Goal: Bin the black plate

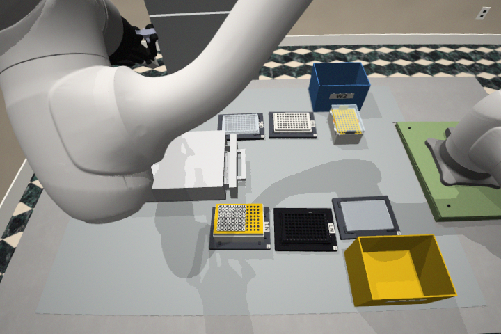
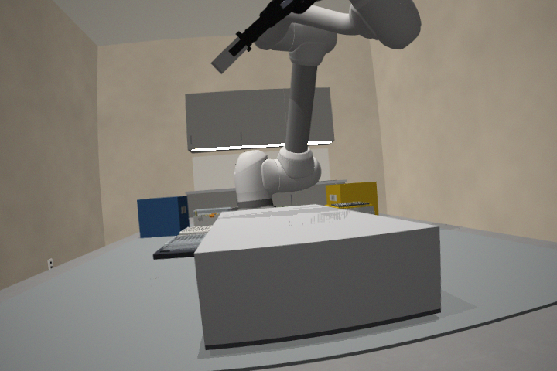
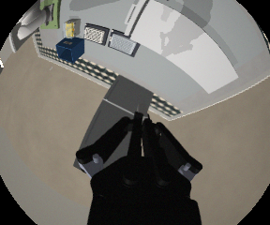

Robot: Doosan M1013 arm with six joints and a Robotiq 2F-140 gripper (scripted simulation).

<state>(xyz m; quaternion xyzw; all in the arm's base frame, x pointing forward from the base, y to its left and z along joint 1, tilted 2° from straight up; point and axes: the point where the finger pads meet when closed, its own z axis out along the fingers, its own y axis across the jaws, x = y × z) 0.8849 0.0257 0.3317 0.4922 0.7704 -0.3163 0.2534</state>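
My gripper is now 380 mm past the black plate, 230 mm to the right of it and 350 mm above it. The rest, counted from my hand: yellow-framed tip rack (210 mm behind, 230 mm to the left, 310 mm below); then white plate (350 mm behind, 160 mm to the right, 350 mm below); then black nest N3 (380 mm behind, 230 mm to the left, 360 mm below).
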